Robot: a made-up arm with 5 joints.
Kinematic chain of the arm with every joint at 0, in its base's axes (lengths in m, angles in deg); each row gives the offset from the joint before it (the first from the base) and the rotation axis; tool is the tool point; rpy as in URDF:
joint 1: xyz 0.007 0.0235 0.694 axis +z
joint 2: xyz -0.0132 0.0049 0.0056 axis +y
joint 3: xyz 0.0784 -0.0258 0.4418 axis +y
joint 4: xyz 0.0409 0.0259 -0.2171 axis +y
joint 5: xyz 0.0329 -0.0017 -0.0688 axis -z
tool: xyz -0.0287 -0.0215 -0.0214 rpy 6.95 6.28 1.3
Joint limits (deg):
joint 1: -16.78..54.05
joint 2: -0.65..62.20
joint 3: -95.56..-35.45
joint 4: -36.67..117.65
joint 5: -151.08..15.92
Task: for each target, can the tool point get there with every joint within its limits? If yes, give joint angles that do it. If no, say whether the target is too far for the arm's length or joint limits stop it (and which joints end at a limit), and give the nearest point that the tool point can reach.
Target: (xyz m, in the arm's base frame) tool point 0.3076 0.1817 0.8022
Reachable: yes | joints 33.18 20.50 -40.41 29.96 -43.64
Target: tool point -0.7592 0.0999 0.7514
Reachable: no: joint limits stop it (at a limit: joint 1, joint 2, joint 3, joint 4, joint 5) | nearest point 0.0837 0.1433 0.9100 | short by 0.859 m
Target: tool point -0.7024 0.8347 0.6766
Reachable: no: too far | nearest point 0.1450 0.2278 0.6760 | short by 1.042 m
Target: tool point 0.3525 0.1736 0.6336
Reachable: yes | joints 26.44 45.56 -47.97 52.88 -103.83
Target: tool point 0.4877 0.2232 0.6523
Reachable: yes | joints 24.54 47.77 -58.02 1.54 -106.79
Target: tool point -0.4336 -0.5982 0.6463
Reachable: no: joint limits stop it (at a limit: joint 1, joint 2, joint 3) | nearest point 0.1329 -0.0469 0.9313 | short by 0.840 m
